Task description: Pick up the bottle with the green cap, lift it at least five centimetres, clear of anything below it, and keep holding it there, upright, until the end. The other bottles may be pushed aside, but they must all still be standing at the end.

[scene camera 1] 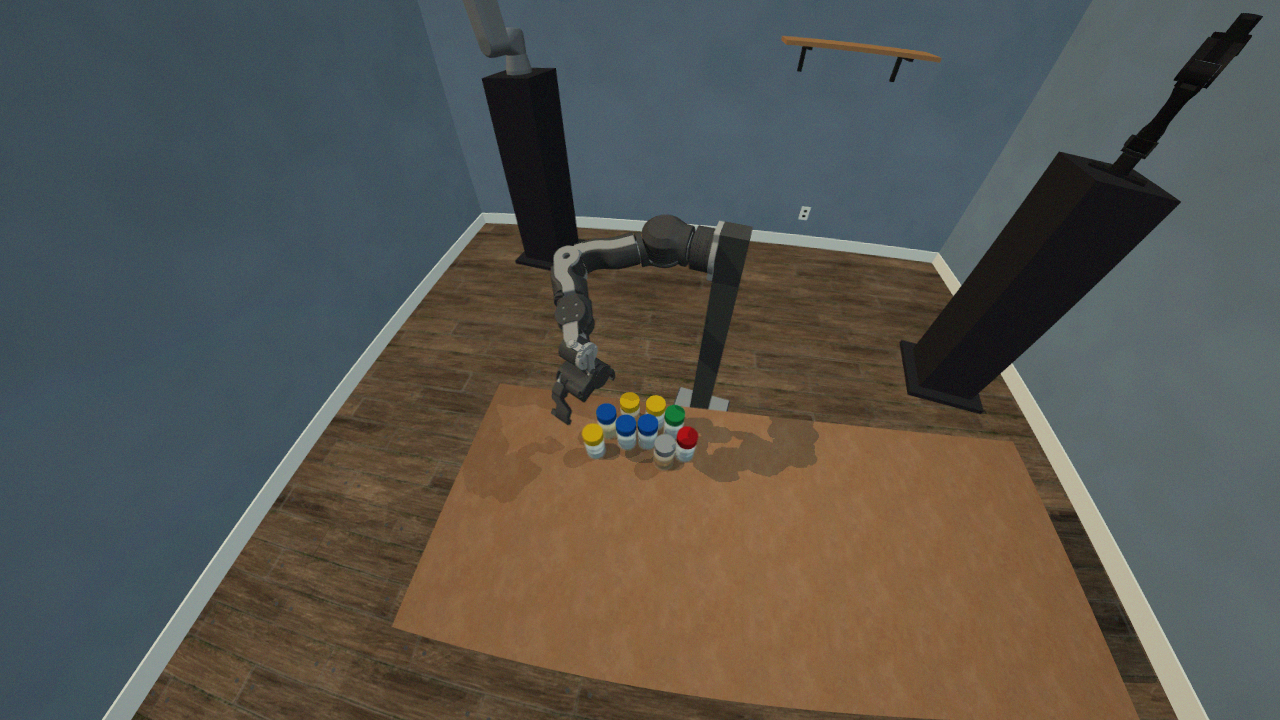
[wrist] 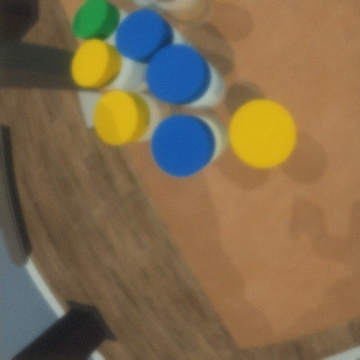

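Observation:
The green-capped bottle [scene camera 1: 674,419] [wrist: 95,20] stands at the right back of a tight bottle group. Beside it are a yellow-capped bottle [scene camera 1: 656,407] [wrist: 96,64], a blue-capped bottle [scene camera 1: 648,426] [wrist: 144,35] and the red-capped bottle [scene camera 1: 686,438]. Another yellow-capped bottle [scene camera 1: 630,402] [wrist: 121,117] and two blue-capped bottles [scene camera 1: 625,426] [wrist: 178,74], [scene camera 1: 606,416] [wrist: 183,145] stand further left. A third yellow-capped bottle [scene camera 1: 592,437] [wrist: 263,133] stands at the left front. My gripper [scene camera 1: 588,399] is open and empty, above and left of the group, away from the green cap.
A grey-capped bottle [scene camera 1: 665,447] stands at the group's front, near the red cap. The bottles stand near the back edge of the brown table top [scene camera 1: 760,555] [wrist: 270,240]. The arm's dark post [scene camera 1: 718,331] rises behind the green-capped bottle.

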